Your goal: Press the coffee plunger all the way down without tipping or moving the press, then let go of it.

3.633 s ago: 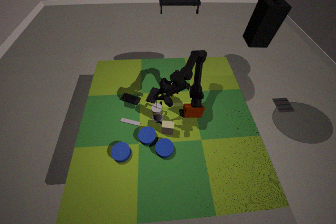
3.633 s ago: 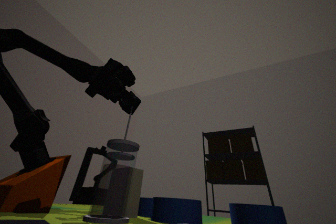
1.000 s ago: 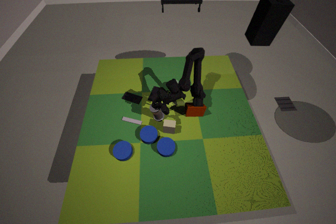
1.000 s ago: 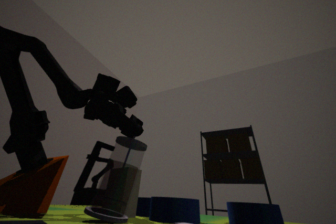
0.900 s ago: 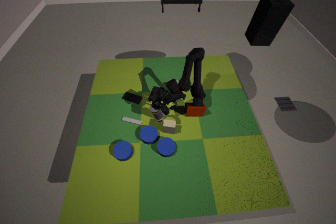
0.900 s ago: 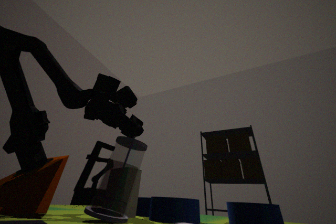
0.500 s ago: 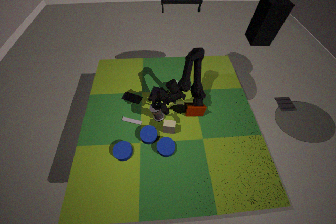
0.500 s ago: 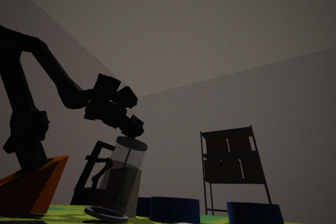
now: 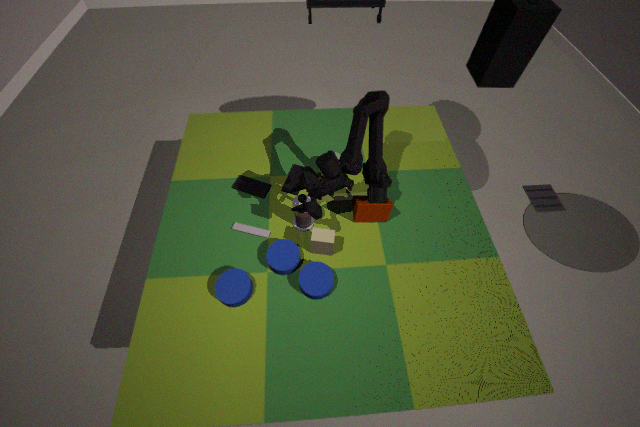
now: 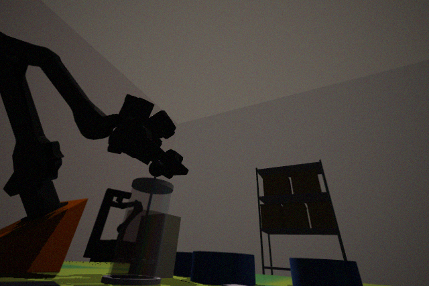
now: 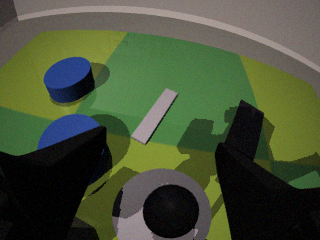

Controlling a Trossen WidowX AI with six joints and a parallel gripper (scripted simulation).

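The coffee press is 9 cm below my gripper tip, 5 cm behind it and 3 cm to the right of it. Also, from my gripper tip: cream block 12 cm below, 11 cm behind, 10 cm to the left.
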